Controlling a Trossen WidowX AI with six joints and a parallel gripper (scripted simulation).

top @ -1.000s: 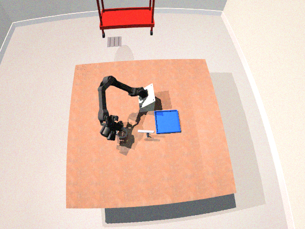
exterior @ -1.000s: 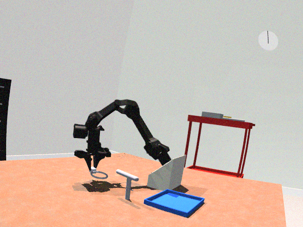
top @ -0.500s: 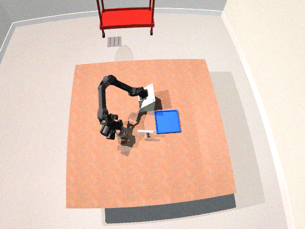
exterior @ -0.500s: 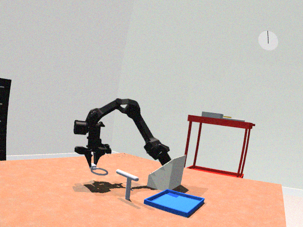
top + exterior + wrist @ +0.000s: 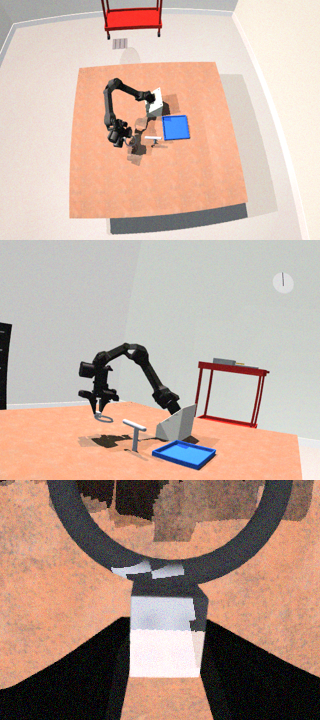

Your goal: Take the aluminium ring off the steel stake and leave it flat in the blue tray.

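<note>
Right now my gripper tip is 1 cm short of the ring and 5 cm to the right of it. The rest, counted from my gripper tip: blue tray: 8 cm behind, 40 cm to the left, 8 cm below.
</note>
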